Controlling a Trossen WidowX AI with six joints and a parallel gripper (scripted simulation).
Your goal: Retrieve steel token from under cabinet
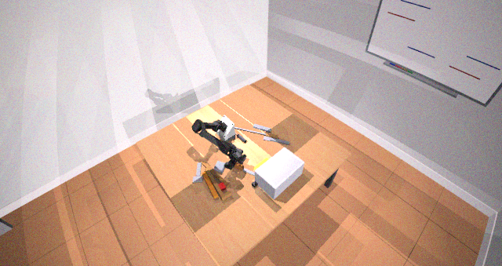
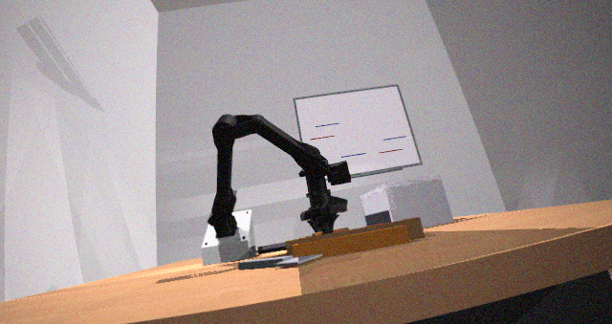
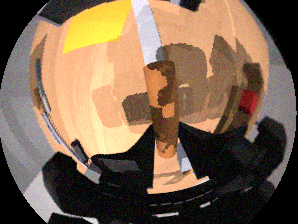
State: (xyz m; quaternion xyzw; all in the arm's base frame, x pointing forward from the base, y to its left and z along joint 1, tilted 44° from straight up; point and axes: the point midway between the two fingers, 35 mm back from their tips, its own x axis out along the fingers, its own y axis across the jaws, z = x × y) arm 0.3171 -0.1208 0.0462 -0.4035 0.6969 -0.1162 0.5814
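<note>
My gripper tip is now 5 cm past the grey block, 10 cm to the left of it and 1 cm below it. The rest, counted from my gripper tip: orange bar 3 cm ahead, 24 cm to the right; thin wooden stick 3 cm behind, 16 cm to the right; red block 10 cm ahead, 18 cm to the right, 1 cm above.
</note>
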